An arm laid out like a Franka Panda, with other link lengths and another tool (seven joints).
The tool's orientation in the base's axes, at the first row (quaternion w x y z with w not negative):
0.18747, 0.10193, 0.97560, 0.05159
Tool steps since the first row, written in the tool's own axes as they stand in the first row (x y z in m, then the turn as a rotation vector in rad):
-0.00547, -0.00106, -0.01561, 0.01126, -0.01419, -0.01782
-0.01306, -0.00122, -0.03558, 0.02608, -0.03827, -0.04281
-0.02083, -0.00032, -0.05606, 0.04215, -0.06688, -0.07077
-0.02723, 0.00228, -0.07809, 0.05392, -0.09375, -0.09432
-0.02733, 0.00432, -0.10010, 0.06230, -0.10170, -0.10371
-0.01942, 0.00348, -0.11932, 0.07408, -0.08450, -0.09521
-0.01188, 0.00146, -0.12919, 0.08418, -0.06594, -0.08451
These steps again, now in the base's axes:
-0.00109, -0.00320, 0.01623, -0.01949, -0.01248, 0.01050
-0.00174, -0.00626, 0.03736, -0.04669, -0.03425, 0.02499
-0.00222, -0.00836, 0.05918, -0.07695, -0.06036, 0.04116
-0.00423, -0.00860, 0.08218, -0.10134, -0.08543, 0.05501
-0.01205, -0.00801, 0.10284, -0.11391, -0.09193, 0.05961
-0.02663, -0.00830, 0.11768, -0.11833, -0.07207, 0.04996
-0.03756, -0.00924, 0.12384, -0.12015, -0.05113, 0.03905

